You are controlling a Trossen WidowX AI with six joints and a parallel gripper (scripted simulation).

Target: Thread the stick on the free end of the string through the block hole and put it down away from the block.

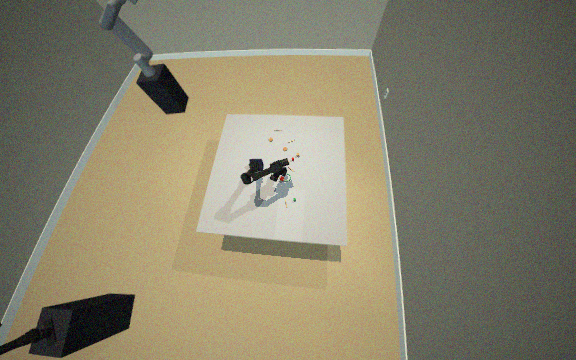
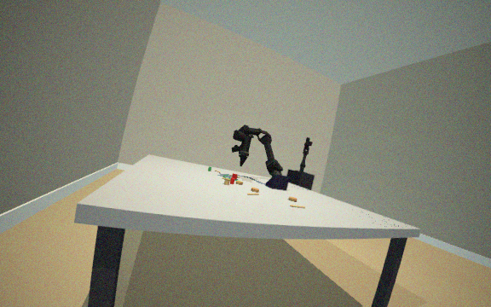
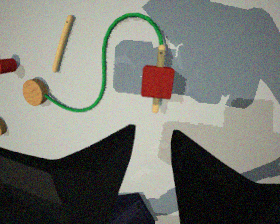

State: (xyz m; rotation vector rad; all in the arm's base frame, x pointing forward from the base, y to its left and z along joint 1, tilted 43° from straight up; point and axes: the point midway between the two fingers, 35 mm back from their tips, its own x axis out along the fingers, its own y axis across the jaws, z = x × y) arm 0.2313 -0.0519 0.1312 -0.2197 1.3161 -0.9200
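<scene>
The red block lies 70 mm below my gripper tip, 20 mm ahead of it and 10 mm to the right of it. Also, from my gripper tip: round wooden button: 160 mm to the left, 80 mm below, 70 mm ahead; green object: 220 mm to the right, 130 mm ahead, 70 mm below.
</scene>
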